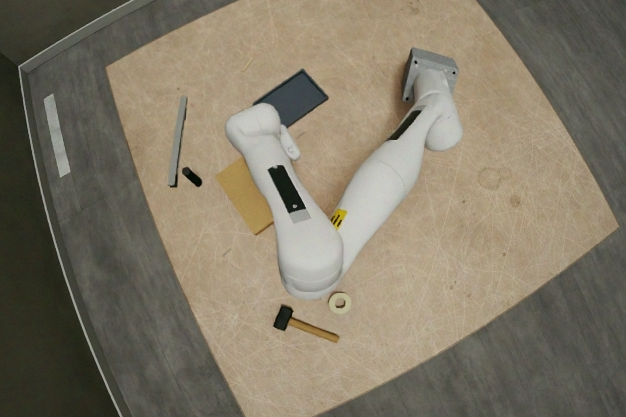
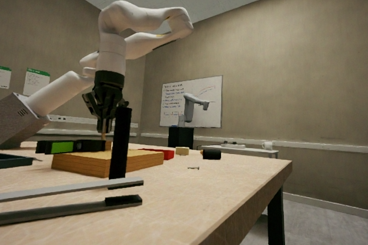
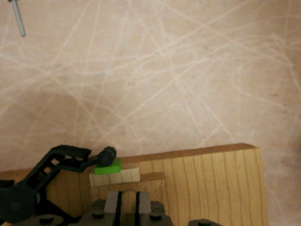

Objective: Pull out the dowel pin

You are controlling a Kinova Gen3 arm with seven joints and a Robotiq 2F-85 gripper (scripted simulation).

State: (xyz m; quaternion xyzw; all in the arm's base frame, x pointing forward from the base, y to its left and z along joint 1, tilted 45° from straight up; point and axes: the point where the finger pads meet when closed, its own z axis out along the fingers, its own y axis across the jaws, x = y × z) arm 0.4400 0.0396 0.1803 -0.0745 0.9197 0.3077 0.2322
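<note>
Now: the dowel pin 20 mm below my hand. Also, from my hand: wooden bench board 70 mm below, 50 mm ahead, 20 mm to the left; small wooden block 50 mm below; red block 190 mm to the left, 90 mm below, 60 mm behind.
</note>
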